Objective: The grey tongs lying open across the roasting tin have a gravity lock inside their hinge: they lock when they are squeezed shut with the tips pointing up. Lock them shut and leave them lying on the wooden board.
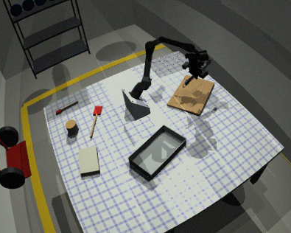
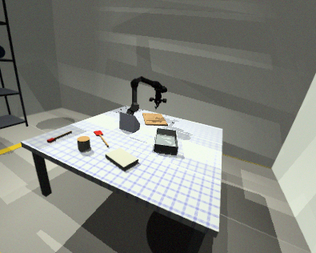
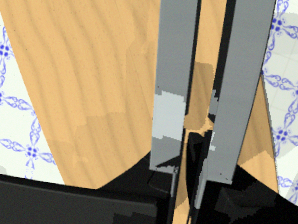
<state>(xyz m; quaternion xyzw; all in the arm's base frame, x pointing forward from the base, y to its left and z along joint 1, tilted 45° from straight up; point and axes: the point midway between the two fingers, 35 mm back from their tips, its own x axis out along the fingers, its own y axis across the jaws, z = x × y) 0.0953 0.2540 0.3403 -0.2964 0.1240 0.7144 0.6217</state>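
My gripper tip is now 2 cm past the wooden board, 2 cm to the left of it and 14 cm above it. Also, from my gripper tip: flat pale slab: 18 cm ahead, 85 cm to the right, 13 cm below; red spatula: 15 cm behind, 71 cm to the right, 14 cm below; roasting tin: 32 cm ahead, 46 cm to the right, 12 cm below.
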